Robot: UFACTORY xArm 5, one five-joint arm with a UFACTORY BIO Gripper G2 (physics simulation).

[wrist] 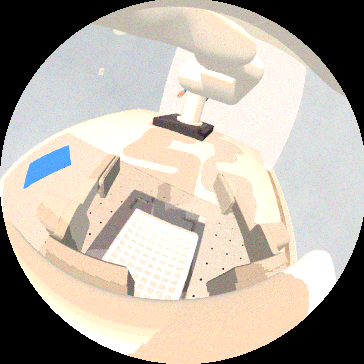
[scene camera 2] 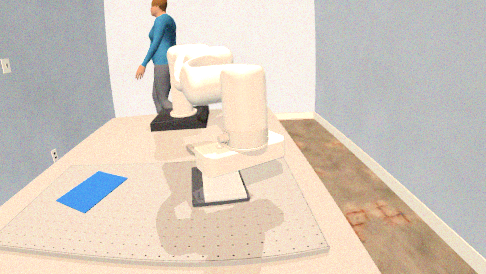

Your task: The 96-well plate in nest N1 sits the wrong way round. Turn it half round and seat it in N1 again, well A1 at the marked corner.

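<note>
The 96-well plate (scene camera 2: 226,187) (wrist: 155,252) is white and lies in the dark grey nest N1 (scene camera 2: 198,195) (wrist: 117,226), with its grid of wells facing up. Its lettering and well A1 cannot be made out, nor can the nest's marked corner. My gripper (wrist: 167,185) is open and empty above the plate, with its fingers standing apart on either side in the wrist view. In scene camera 2 the gripper's white body hides the fingers and the rear of the nest. The near end of the plate is cut off in the wrist view.
A flat blue rectangle (scene camera 2: 92,192) (wrist: 48,166) lies on the left part of the perforated board (scene camera 2: 125,230) (wrist: 220,235). The arm's black base (scene camera 2: 180,121) (wrist: 182,126) stands at the back of the table. A person (scene camera 2: 162,45) stands behind the table.
</note>
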